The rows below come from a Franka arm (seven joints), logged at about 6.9 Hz.
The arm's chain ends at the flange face. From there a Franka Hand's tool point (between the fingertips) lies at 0.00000 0.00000 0.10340 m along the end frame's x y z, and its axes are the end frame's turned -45 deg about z.
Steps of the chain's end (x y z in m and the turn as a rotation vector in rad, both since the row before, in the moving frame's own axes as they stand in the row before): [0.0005, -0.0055, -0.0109, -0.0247, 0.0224, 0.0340]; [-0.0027, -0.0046, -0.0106, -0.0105, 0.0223, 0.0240]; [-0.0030, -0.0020, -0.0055, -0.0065, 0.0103, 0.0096]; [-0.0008, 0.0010, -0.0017, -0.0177, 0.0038, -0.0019]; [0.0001, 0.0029, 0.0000, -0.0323, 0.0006, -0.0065]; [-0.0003, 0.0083, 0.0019, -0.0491, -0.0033, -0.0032]
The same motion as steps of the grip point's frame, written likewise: [0.0040, -0.0001, -0.0110, -0.0333, -0.0016, 0.0340]; [0.0022, -0.0028, -0.0106, -0.0232, 0.0083, 0.0240]; [-0.0004, -0.0023, -0.0055, -0.0119, 0.0027, 0.0096]; [-0.0023, 0.0017, -0.0017, -0.0152, -0.0098, -0.0019]; [-0.0043, 0.0045, -0.0001, -0.0233, -0.0224, -0.0065]; [-0.0099, 0.0090, 0.0018, -0.0324, -0.0371, -0.0032]
